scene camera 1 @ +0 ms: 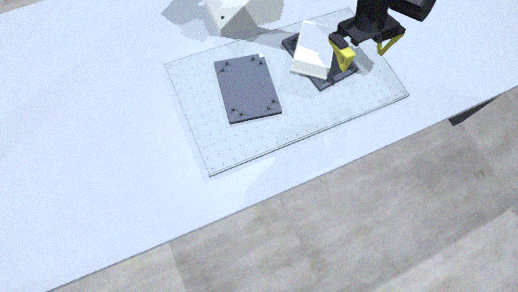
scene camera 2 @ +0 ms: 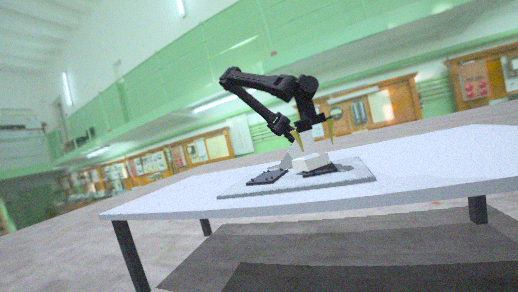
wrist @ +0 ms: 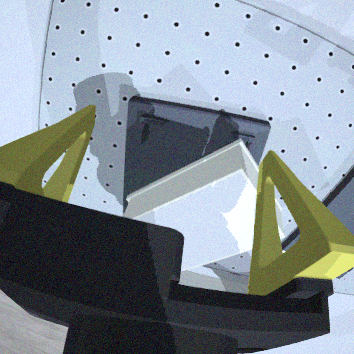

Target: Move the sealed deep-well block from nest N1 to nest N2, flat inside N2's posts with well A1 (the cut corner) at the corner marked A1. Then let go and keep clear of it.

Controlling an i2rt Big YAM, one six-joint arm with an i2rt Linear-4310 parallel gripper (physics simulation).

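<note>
The white deep-well block lies askew across the dark nest N1, turned relative to it and overhanging its side nearer N2. It looks slightly tilted. Its cut corner cannot be made out. The dark flat nest N2 stands apart with small posts near its corners and no block on it. A small white mark shows at its far corner in scene camera 1. My gripper is open and empty, above N1 and the block, its yellow fingers wide apart.
Both nests stand on a perforated board on the white table. A pale wedge-shaped body stands behind the board, close to its far edge. The table's front edge runs beyond the board's near side.
</note>
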